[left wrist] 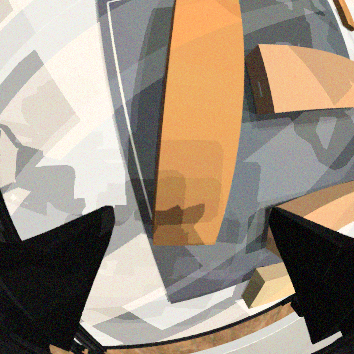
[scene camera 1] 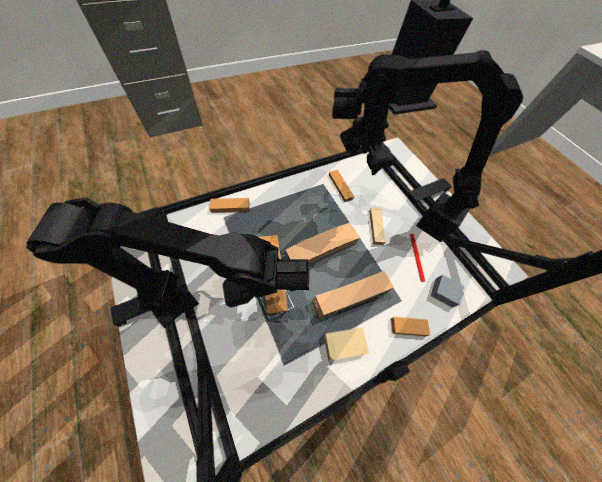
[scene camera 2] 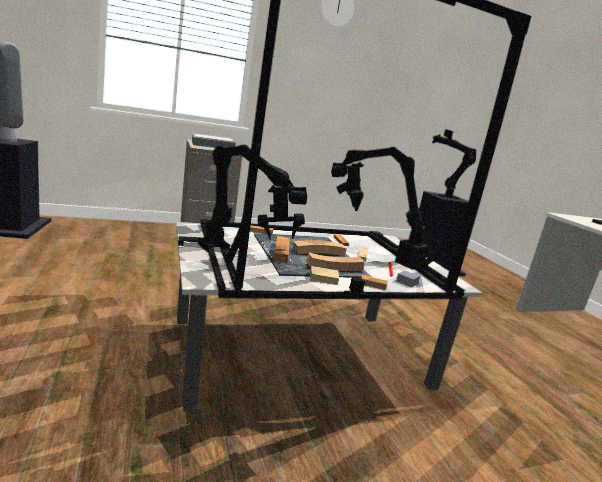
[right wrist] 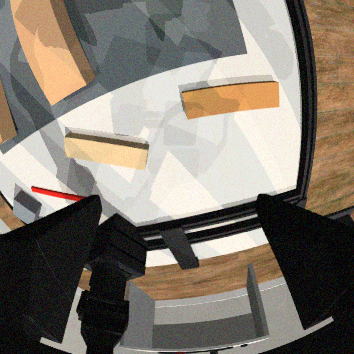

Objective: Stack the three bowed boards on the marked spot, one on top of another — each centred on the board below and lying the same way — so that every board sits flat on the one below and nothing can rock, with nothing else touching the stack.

Labels:
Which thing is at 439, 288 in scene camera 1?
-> A grey block.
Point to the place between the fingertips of my left gripper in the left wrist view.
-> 194, 215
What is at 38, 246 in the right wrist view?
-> My right gripper.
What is my right gripper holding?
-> Nothing.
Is my right gripper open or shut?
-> Open.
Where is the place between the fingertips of my left gripper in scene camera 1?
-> At 271, 289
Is my left gripper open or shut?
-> Open.

